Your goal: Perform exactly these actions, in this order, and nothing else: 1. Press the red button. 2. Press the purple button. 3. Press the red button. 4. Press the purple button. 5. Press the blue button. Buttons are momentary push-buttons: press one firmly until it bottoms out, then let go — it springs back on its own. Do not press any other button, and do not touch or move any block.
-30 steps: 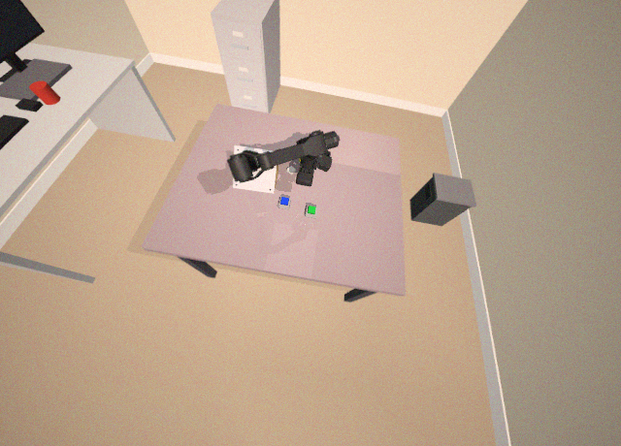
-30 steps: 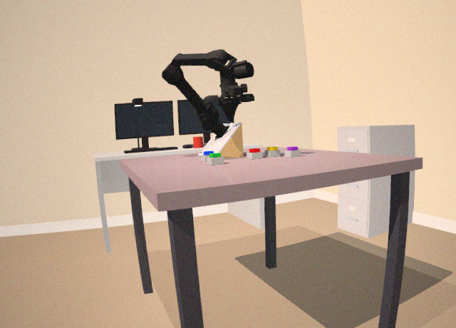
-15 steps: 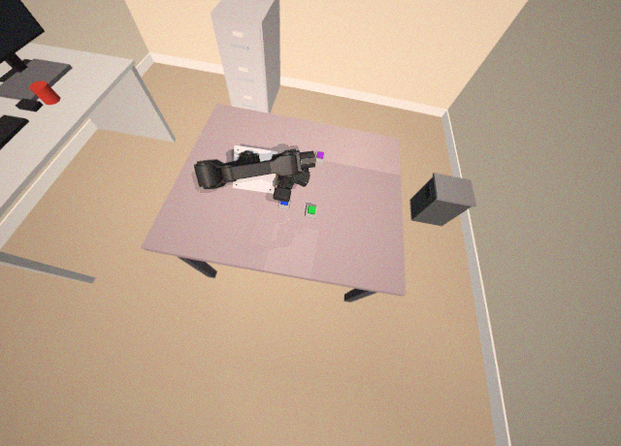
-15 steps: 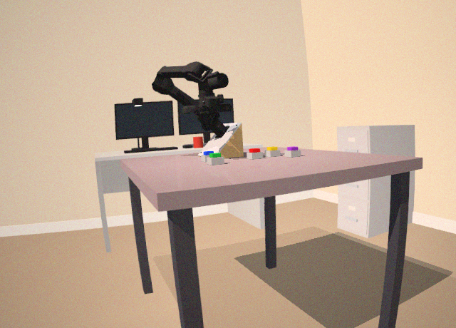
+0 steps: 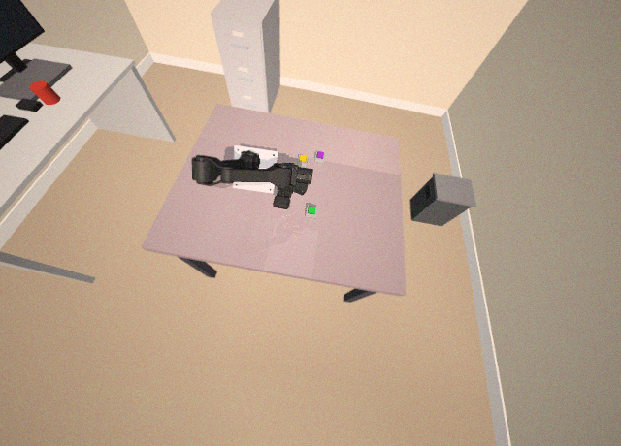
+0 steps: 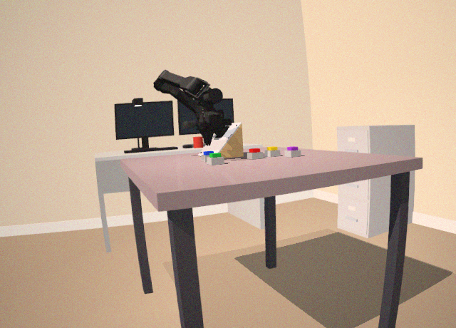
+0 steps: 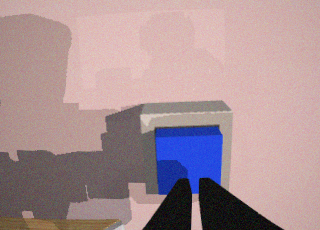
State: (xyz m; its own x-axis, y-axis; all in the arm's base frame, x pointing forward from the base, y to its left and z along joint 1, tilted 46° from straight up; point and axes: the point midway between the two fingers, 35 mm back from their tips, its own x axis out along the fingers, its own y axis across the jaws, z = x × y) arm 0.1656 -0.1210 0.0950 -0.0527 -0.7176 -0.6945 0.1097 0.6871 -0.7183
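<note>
My gripper tip is now 3 cm above the blue button. From my gripper tip the other things lie so: green button (12 cm ahead, 3 cm to the right, 3 cm below); then yellow button (26 cm to the left, 6 cm ahead, 3 cm below); then red button (16 cm to the left, 8 cm ahead, 3 cm below).
</note>
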